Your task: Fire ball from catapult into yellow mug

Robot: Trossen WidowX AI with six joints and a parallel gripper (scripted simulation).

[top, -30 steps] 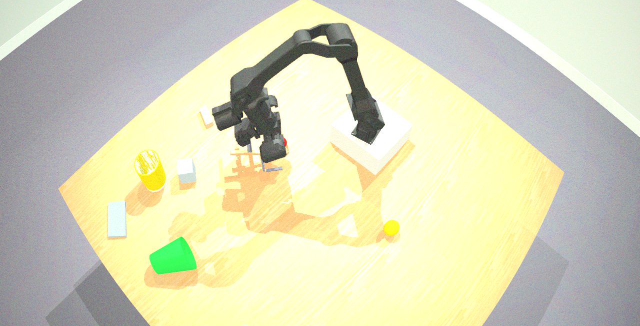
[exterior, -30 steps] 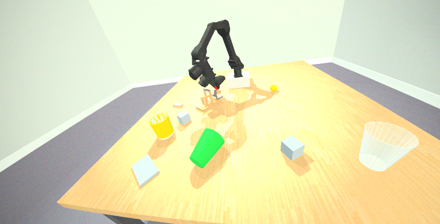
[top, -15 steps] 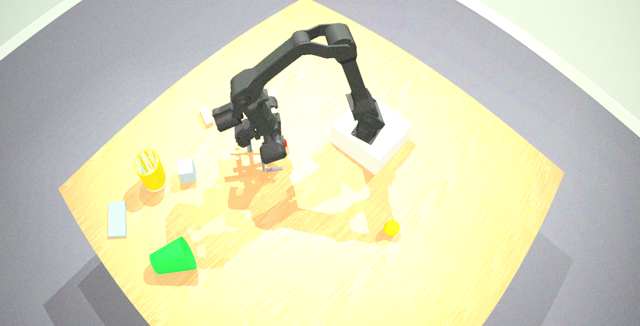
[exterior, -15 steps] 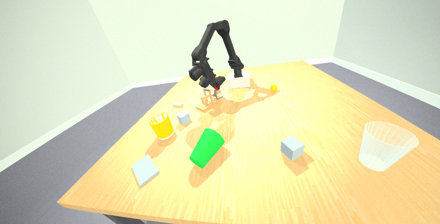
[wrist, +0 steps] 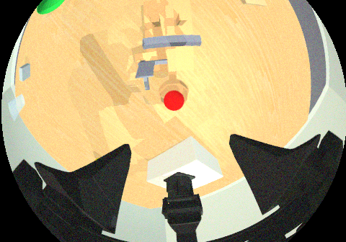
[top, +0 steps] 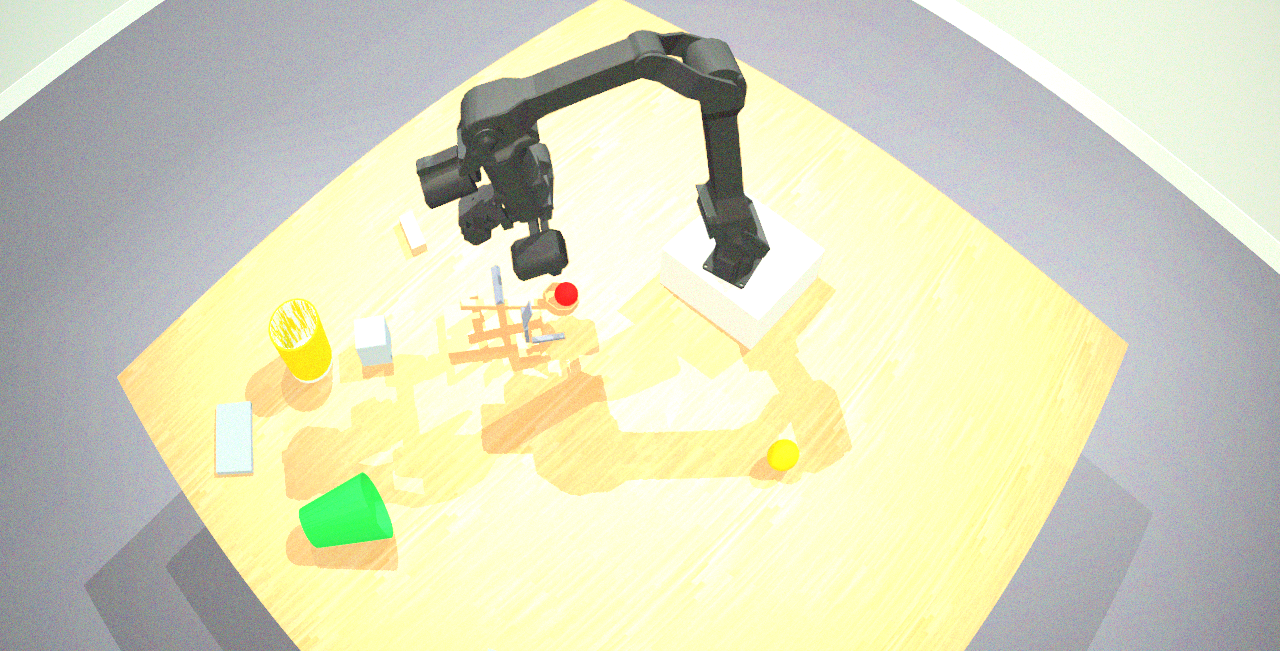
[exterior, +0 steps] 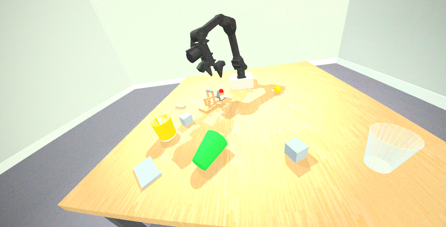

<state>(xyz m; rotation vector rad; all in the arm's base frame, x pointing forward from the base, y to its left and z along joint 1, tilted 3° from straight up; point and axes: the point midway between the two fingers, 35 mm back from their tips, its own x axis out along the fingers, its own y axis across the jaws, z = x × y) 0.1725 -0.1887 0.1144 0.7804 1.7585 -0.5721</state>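
Now: gripper tip 11 cm above the red ball, 1 cm to the right of it and 1 cm past it. Round my gripper tip: yellow ball: 37 cm to the left, 15 cm below, 4 cm ahead; small tan block: 29 cm to the right, 16 cm below, 1 cm behind; wooden catapult: 12 cm below, 4 cm ahead, 3 cm to the right.
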